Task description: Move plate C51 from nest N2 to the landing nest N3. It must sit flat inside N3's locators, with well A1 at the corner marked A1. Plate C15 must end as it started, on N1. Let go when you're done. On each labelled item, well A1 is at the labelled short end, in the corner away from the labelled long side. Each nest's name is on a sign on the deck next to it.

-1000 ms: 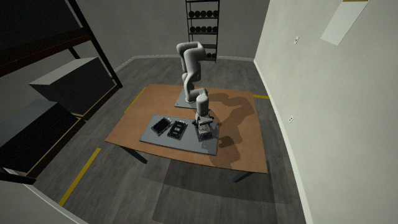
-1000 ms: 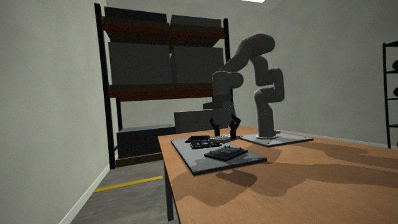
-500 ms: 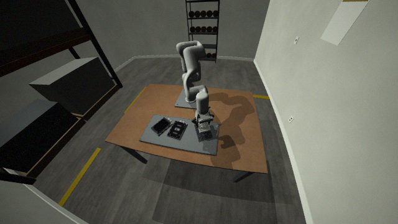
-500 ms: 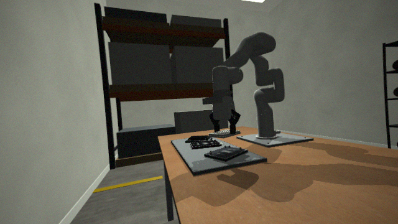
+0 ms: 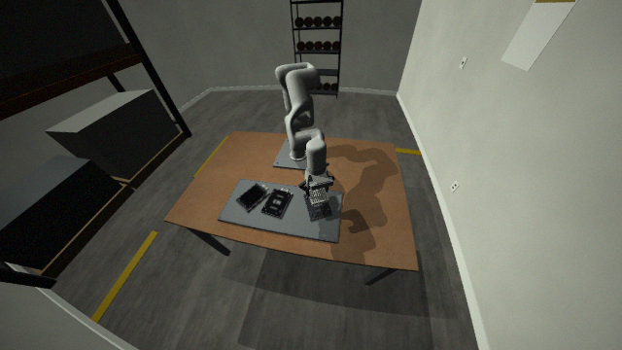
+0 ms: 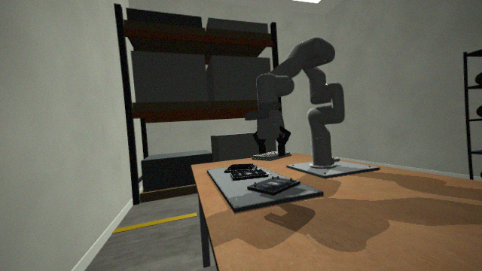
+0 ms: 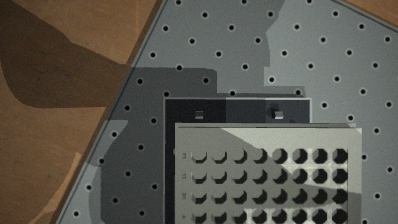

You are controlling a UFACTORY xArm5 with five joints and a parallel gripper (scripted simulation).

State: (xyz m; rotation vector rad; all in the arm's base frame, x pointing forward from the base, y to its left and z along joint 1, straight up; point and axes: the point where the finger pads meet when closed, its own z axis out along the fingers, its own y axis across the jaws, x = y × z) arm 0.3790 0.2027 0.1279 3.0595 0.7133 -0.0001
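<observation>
The black nest lies 30 mm ahead of my hand, 220 mm to the right of it and 120 mm below it. Also, from my hand: black well plate C15: 20 mm ahead, 380 mm to the right, 110 mm below; then nest N2: 120 mm below; then white well plate C51: 10 mm below.
</observation>
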